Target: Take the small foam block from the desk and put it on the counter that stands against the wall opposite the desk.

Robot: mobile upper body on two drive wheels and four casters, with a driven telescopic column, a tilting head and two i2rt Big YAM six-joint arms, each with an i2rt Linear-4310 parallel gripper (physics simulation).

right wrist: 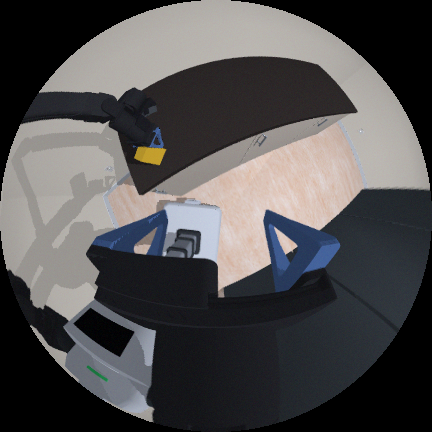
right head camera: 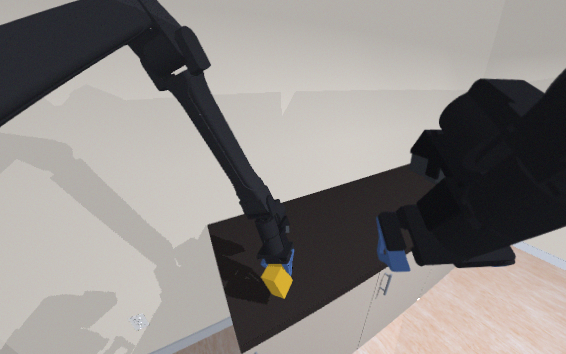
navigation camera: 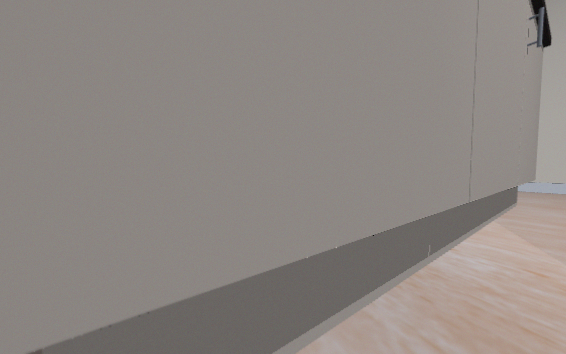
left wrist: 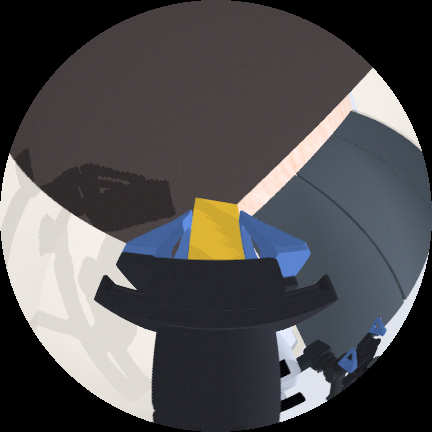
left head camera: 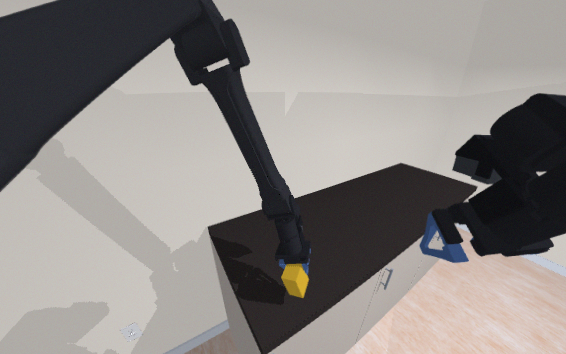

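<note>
The small foam block is yellow and sits between the fingers of my left gripper, which is shut on it. The block is held above the near left part of the dark top of the counter; a shadow lies on the top to its left. My right gripper is open with wide fingers, off to the right of the block. The desk does not show.
The counter's pale front fills most of the navigation view. A handle stands out from it. A pale wall rises behind the counter. Wooden floor lies in front.
</note>
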